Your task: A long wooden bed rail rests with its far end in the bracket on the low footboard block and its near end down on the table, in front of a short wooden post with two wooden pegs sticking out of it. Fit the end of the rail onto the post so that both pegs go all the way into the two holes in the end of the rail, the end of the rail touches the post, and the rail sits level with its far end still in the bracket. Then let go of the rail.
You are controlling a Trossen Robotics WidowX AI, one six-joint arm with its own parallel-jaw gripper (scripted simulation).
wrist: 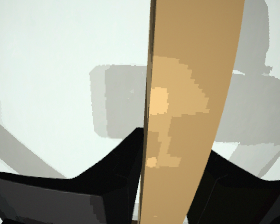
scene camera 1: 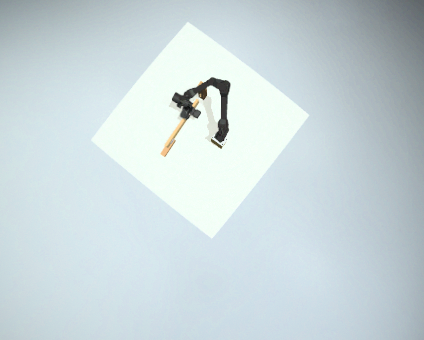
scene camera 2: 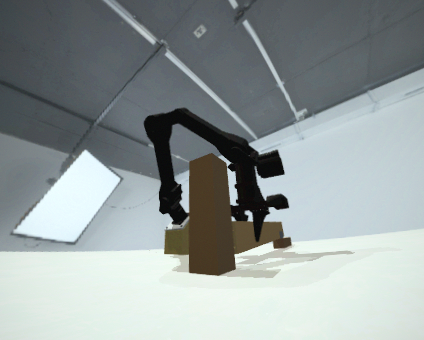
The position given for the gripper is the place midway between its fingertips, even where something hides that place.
In view: the gripper (scene camera 2: pixel 253 242) and a wooden rail (scene camera 2: pixel 244 239).
The wooden rail shows as well in the wrist view (wrist: pixel 190 58). The gripper is seen too in the wrist view (wrist: pixel 158 135).
